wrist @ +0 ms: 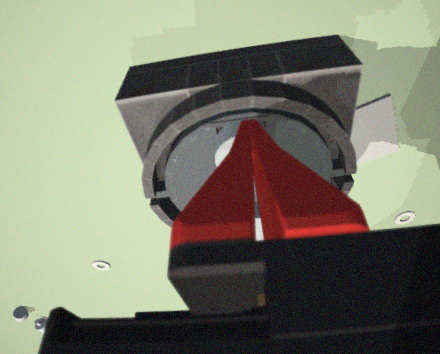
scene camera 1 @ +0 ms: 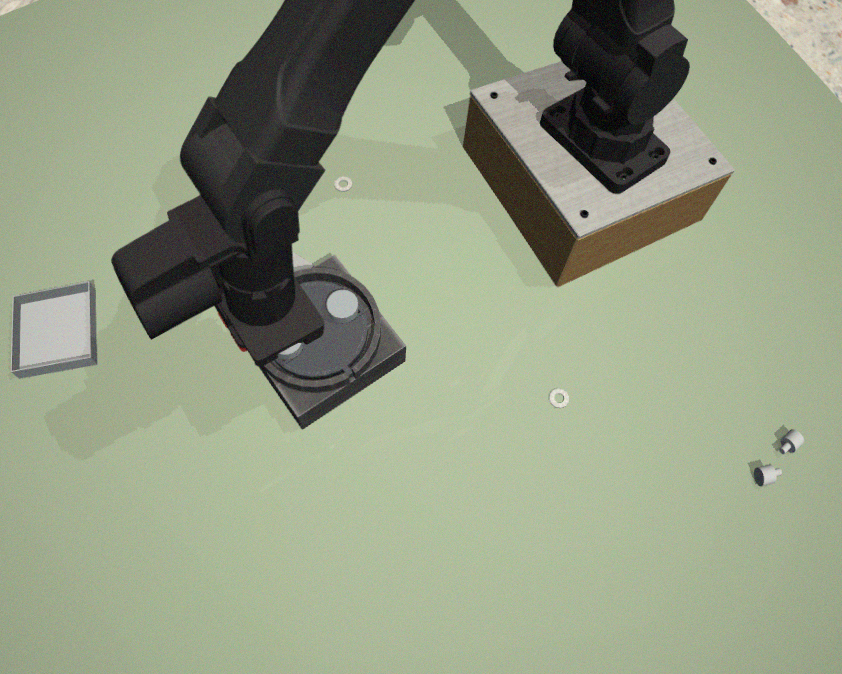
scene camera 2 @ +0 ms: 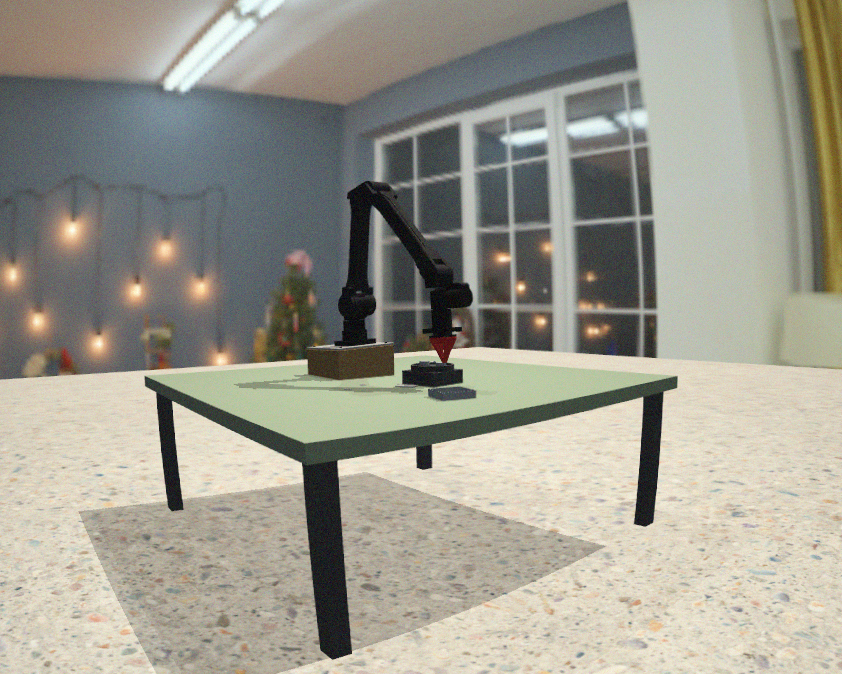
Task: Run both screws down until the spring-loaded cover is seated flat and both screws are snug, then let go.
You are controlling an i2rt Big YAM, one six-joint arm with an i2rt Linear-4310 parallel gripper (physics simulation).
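Frame: origin at the arm's base, x ahead, y left, z up, level; centimetres.
Seen in the pictures: gripper, fingertip midpoint: [wrist: 249, 130] [scene camera 1: 268, 346] [scene camera 2: 444, 362]; arm's base, link origin: [scene camera 1: 603, 141] [scene camera 2: 355, 344].
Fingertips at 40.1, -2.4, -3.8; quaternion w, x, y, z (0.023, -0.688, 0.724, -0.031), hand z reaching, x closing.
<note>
Pixels of each thing's top centre, then the offset from my fingertips to it, as dx, dy, dz. "*": a spot on its surface instead.
- round grey cover, top centre: [wrist: 248, 185] [scene camera 1: 315, 326] -4.9, +0.4, -1.1
- square dark housing, top centre: [wrist: 249, 190] [scene camera 1: 315, 325] [scene camera 2: 432, 364] -4.9, +0.4, -0.7
- white screw head, surface spot: [scene camera 1: 341, 303] * -8.0, +0.4, +0.1
- shallow tray, top centre: [scene camera 1: 50, 325] [scene camera 2: 451, 389] +17.4, -18.0, -4.3
- pale plate, top centre: [wrist: 368, 135] -6.5, -8.8, -6.0
The round grey cover [scene camera 1: 330, 351] [wrist: 195, 162] lies within the ring of the square dark housing [scene camera 1: 358, 387] [scene camera 2: 431, 378] [wrist: 240, 71]. One white screw head [scene camera 1: 341, 303] shows fully in scene camera 1. The other screw head [scene camera 1: 289, 347] is partly hidden under the wrist. In the wrist view a white screw head [wrist: 223, 152] shows partly behind the fingers. My gripper [scene camera 2: 444, 361] [wrist: 249, 130] is shut and empty, its red tips pointing down over the cover near that head. Whether they touch it, and whether the cover is flat, I cannot tell.
A shallow tray [scene camera 1: 94, 323] [scene camera 2: 451, 394] stands beside the housing. Two washers [scene camera 1: 336, 184] [scene camera 1: 551, 397] and two loose thumbscrews [scene camera 1: 793, 440] [scene camera 1: 766, 475] lie on the table. The arm's base box [scene camera 1: 519, 186] [scene camera 2: 351, 362] stands behind. A pale plate [wrist: 376, 125] lies against the housing.
</note>
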